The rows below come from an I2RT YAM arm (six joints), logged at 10 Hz.
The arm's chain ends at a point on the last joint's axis. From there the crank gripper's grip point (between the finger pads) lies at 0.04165 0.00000 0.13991 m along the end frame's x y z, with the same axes.
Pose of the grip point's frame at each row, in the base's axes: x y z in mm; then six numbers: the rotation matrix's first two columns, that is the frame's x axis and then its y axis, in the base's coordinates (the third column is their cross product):
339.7 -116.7 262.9 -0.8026 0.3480 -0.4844 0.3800 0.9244 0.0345
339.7 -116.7 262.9 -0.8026 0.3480 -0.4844 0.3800 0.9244 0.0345
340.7 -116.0 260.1 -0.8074 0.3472 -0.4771 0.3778 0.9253 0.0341
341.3 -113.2 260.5 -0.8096 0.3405 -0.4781 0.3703 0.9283 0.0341
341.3 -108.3 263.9 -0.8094 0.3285 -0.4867 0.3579 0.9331 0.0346
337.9 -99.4 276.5 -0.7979 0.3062 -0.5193 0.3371 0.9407 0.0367
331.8 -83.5 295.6 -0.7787 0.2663 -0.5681 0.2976 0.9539 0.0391
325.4 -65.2 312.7 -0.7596 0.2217 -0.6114 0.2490 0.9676 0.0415
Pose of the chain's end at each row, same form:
308.8 -109.3 405.4 -0.8026 0.3480 -0.4844 0.3800 0.9244 0.0345
308.8 -109.3 405.4 -0.8026 0.3480 -0.4844 0.3800 0.9244 0.0345
310.9 -109.1 402.8 -0.8074 0.3472 -0.4771 0.3778 0.9253 0.0341
311.3 -106.5 403.2 -0.8096 0.3405 -0.4781 0.3703 0.9283 0.0341
309.9 -101.5 406.3 -0.8094 0.3285 -0.4867 0.3579 0.9331 0.0346
301.2 -91.8 417.6 -0.7979 0.3062 -0.5193 0.3371 0.9407 0.0367
287.0 -75.2 434.3 -0.7787 0.2663 -0.5681 0.2976 0.9539 0.0391
273.0 -57.5 448.7 -0.7596 0.2217 -0.6114 0.2490 0.9676 0.0415

